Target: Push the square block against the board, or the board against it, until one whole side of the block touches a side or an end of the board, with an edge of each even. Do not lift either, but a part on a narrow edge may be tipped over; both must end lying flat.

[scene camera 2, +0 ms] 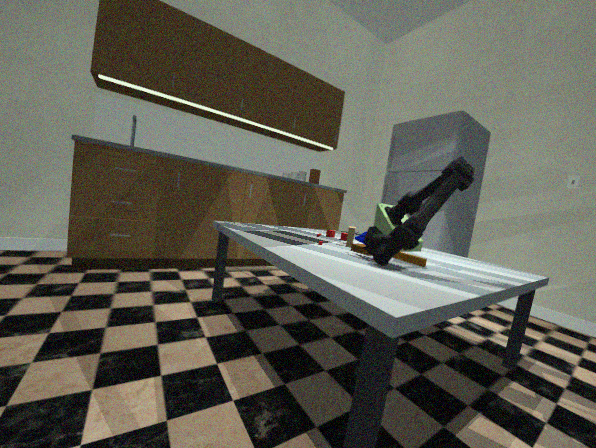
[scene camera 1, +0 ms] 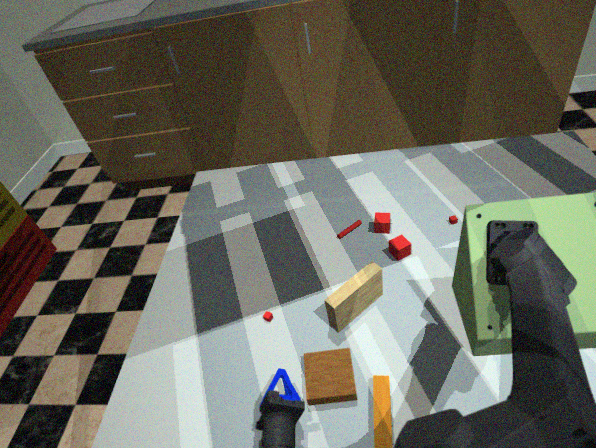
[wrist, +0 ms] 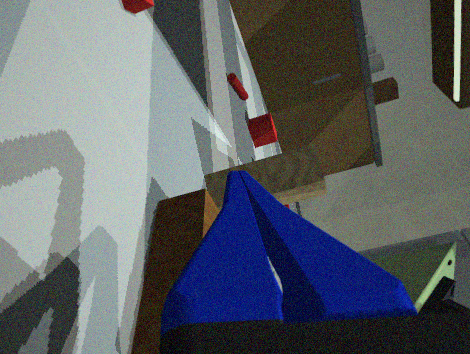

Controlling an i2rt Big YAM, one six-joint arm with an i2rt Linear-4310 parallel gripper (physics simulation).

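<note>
The square block is dark brown and lies flat at the near part of the table. The board is light wood and stands upright on a narrow edge beyond the block, turned at an angle to it, with a gap between them. My gripper is shut and empty. Its blue fingertips are low, just left of the block in the first scene view; whether they touch it I cannot tell. In the wrist view the fingers partly hide the block and the board.
An orange bar lies right of the block. Two red cubes and a red rod lie beyond the board. A small red cube lies left. A green box stands right, by the arm.
</note>
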